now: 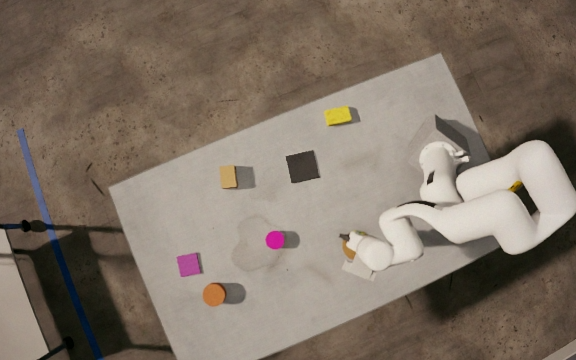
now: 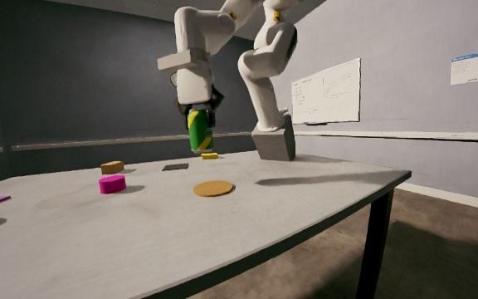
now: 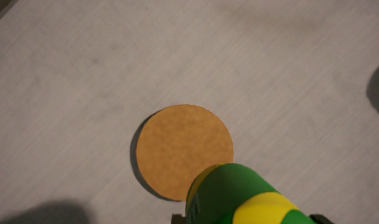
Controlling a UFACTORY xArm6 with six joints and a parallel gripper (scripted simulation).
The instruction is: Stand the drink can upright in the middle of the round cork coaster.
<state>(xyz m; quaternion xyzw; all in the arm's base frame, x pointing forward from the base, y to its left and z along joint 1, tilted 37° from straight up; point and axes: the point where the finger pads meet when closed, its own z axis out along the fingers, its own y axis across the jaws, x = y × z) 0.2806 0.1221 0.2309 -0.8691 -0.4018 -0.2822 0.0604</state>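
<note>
Now: the round cork coaster 2 cm behind my hand, 3 cm to the left of it and 18 cm below it. The rest, counted from my hand: magenta disc: 26 cm ahead, 5 cm to the right, 16 cm below; then tan block: 38 cm ahead, 31 cm to the right, 16 cm below; then dark square coaster: 11 cm ahead, 29 cm to the right, 18 cm below.
</note>
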